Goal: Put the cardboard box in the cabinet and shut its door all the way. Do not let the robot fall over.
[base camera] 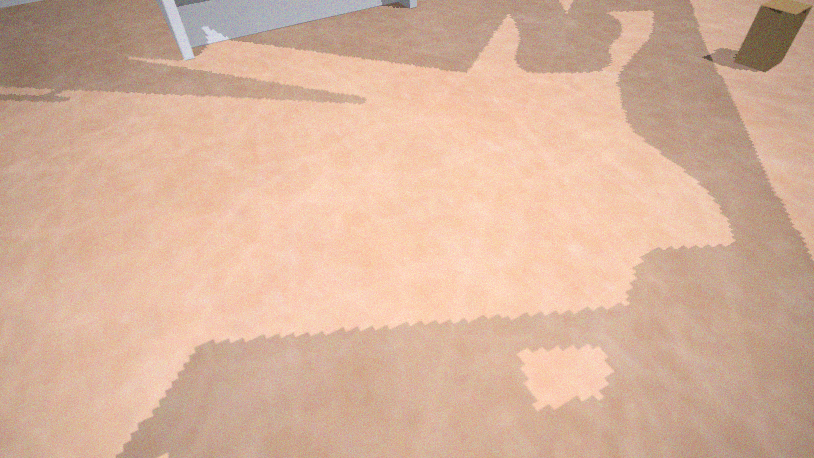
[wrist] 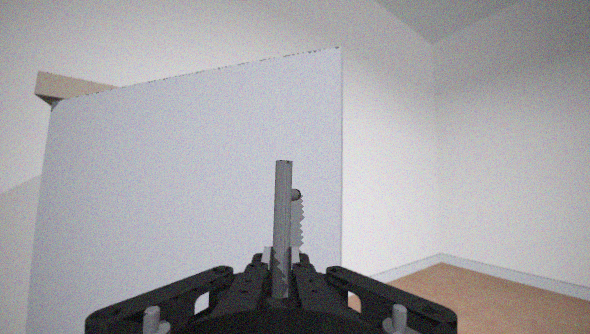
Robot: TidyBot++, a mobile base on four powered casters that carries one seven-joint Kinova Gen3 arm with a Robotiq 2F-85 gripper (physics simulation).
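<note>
My gripper is shut on the grey vertical bar handle of the pale grey cabinet door. The door fills the left and middle of the wrist view, and its right edge stands against the room wall. The lower part of the pale cabinet shows at the top left of the base view, with a narrow slanted panel at its left end. The cardboard box, brown with a lighter top, stands tilted in view on the floor at the top right. The cabinet's inside is mostly hidden.
A beige block-like piece shows behind the door's top left corner. White walls meet in a corner at the right, above a pale baseboard and the brown floor. Large shadows lie across the floor in the base view.
</note>
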